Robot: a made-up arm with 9 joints. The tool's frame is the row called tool. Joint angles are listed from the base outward.
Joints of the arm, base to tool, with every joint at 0 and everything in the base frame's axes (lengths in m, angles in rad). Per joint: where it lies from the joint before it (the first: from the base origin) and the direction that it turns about. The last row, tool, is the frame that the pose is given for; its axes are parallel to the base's.
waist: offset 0 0 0.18 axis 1 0 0
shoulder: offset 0.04 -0.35 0.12 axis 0 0 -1
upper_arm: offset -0.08 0.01 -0.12 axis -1 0 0
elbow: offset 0.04 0.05 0.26 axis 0 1 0
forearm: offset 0.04 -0.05 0.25 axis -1 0 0
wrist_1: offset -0.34 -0.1 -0.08 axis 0 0 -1
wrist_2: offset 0.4 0.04 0 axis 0 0 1
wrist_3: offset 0.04 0.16 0.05 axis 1 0 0
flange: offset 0.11 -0.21 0.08 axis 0 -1 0
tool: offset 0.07 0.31 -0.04
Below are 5 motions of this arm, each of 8 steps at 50 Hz.
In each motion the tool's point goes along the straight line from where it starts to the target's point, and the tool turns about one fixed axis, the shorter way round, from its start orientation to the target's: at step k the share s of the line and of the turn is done. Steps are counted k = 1, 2, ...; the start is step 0. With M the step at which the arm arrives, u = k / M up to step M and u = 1 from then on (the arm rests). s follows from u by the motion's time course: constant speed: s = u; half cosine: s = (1 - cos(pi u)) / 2; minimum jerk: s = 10 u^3 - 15 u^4 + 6 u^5.
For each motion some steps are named. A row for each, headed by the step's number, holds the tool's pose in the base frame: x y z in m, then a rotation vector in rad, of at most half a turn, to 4 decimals.
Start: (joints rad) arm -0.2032 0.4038 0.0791 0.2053 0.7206 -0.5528 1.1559 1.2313 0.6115
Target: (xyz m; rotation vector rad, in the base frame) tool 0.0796 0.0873 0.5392 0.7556 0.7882 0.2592
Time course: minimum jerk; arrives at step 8
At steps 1, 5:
1: 0.0542 0.1116 0.5052 0.6363 0.9279 0.2118
5: 0.0725 0.0941 0.5297 0.7227 0.8277 0.2461

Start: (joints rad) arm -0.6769 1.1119 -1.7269 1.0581 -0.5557 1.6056 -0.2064 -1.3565 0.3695
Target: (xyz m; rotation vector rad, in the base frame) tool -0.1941 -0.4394 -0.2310 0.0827 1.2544 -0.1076
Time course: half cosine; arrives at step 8
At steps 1, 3, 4, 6, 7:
1: -0.1895 -0.4855 -0.2376 0.0576 1.2875 -0.1971
3: -0.1908 -0.4726 -0.2357 0.0647 1.2783 -0.1719
4: -0.1917 -0.4634 -0.2344 0.0697 1.2718 -0.1541
6: -0.1934 -0.4464 -0.2320 0.0789 1.2595 -0.1212
7: -0.1939 -0.4412 -0.2313 0.0817 1.2557 -0.1111

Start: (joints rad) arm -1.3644 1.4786 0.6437 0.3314 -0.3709 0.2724 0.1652 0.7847 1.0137
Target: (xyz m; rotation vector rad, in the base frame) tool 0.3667 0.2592 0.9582 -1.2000 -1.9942 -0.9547
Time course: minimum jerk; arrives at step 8
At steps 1, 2, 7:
1: 0.3045 0.2827 0.9689 -1.1601 -2.1436 -1.0109
2: 0.3100 0.2806 0.9679 -1.1639 -2.1303 -1.0060
7: 0.3657 0.2596 0.9584 -1.1994 -1.9966 -0.9556

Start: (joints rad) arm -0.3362 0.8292 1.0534 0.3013 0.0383 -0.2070 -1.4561 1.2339 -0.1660
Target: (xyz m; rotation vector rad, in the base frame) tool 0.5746 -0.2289 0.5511 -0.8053 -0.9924 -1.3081
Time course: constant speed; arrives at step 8
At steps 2, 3, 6, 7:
2: 0.5550 -0.2266 0.6079 -0.6731 -1.0791 -1.3375
3: 0.5583 -0.2270 0.5984 -0.6953 -1.0649 -1.3330
6: 0.5681 -0.2281 0.5700 -0.7616 -1.0217 -1.3184
7: 0.5713 -0.2285 0.5606 -0.7835 -1.0071 -1.3133

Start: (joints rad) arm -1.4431 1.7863 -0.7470 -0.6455 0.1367 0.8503 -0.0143 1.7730 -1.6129
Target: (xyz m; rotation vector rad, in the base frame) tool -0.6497 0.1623 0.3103 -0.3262 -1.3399 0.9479
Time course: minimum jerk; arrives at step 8
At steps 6, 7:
6: -0.6457 0.1683 0.3074 -0.3398 -1.3337 0.9401
7: -0.6491 0.1632 0.3098 -0.3283 -1.3389 0.9467

